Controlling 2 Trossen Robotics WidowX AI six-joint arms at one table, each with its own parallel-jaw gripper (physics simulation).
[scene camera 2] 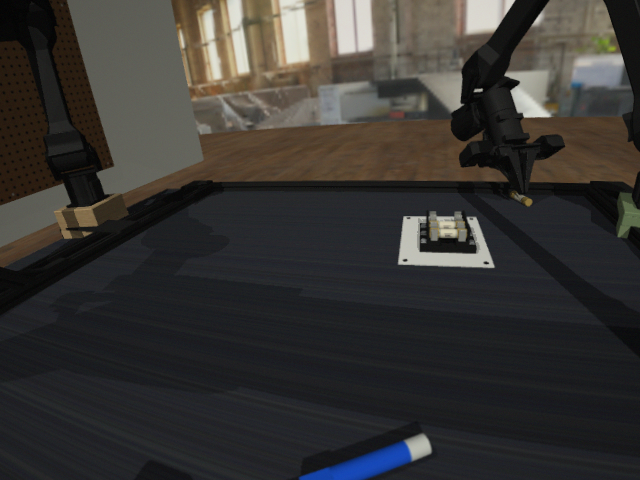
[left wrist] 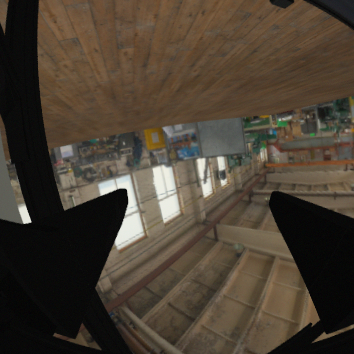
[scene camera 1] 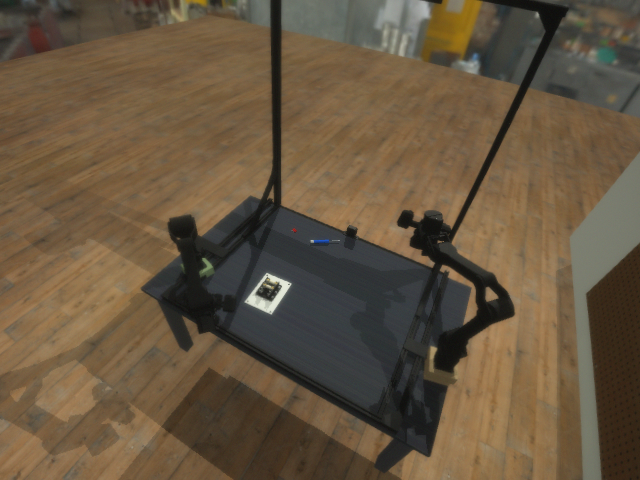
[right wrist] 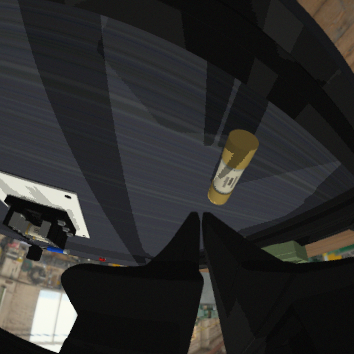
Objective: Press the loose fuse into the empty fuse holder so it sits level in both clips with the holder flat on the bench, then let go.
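Frame: origin at the left arm's base, x ahead, y left, z up, level; metres.
Where they show: left gripper, fingertip midpoint: (left wrist: pixel 200 197) (scene camera 1: pixel 420 215); right gripper, fingertip midpoint: (scene camera 2: pixel 523 193) (scene camera 1: pixel 216 300) (right wrist: pixel 198 218); left arm's base, origin of the base link: (scene camera 2: pixel 88 201) (scene camera 1: pixel 444 362).
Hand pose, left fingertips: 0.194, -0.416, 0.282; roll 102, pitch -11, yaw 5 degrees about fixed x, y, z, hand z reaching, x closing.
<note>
Things, the pixels of their top centre, and the offset from my left fingertips, as dx, dy, dz.
- loose fuse, middle of its top: (right wrist: pixel 230 183) (scene camera 2: pixel 521 194) +0.687, +0.450, -0.331
- black fuse holder, middle of its top: (right wrist: pixel 29 236) (scene camera 2: pixel 443 217) (scene camera 1: pixel 268 287) +0.509, +0.301, -0.309
- blue-handled screwdriver, middle of its top: (scene camera 2: pixel 327 473) (right wrist: pixel 51 250) (scene camera 1: pixel 325 240) +0.370, -0.067, -0.331
- small red thing, middle of its top: (scene camera 1: pixel 294 229) +0.537, -0.088, -0.336
The loose fuse (scene camera 2: pixel 521 198) (right wrist: pixel 229 175), white with gold caps, lies on the table, right of and behind the holder in scene camera 2. It does not show in scene camera 1. The black fuse holder (scene camera 1: pixel 268 290) (scene camera 2: pixel 448 248) sits on a white plate (scene camera 1: pixel 258 303) (scene camera 2: pixel 408 248) (right wrist: pixel 80 220). Two fuses sit in its front clips in scene camera 2; the rear clip pair looks empty. My right gripper (scene camera 2: pixel 523 191) (right wrist: pixel 198 218) is shut with nothing between its tips, close to one end of the loose fuse. My left gripper (left wrist: pixel 200 197) is open and empty, raised away from the holder.
A blue-handled screwdriver (scene camera 1: pixel 321 241) (scene camera 2: pixel 372 461), a small red thing (scene camera 1: pixel 294 230) and a small black block (scene camera 1: pixel 351 230) lie along the table's far side in scene camera 1. Green (scene camera 1: pixel 205 267) (scene camera 2: pixel 628 214) and tan (scene camera 1: pixel 439 374) (scene camera 2: pixel 103 211) blocks are at the arm bases.
</note>
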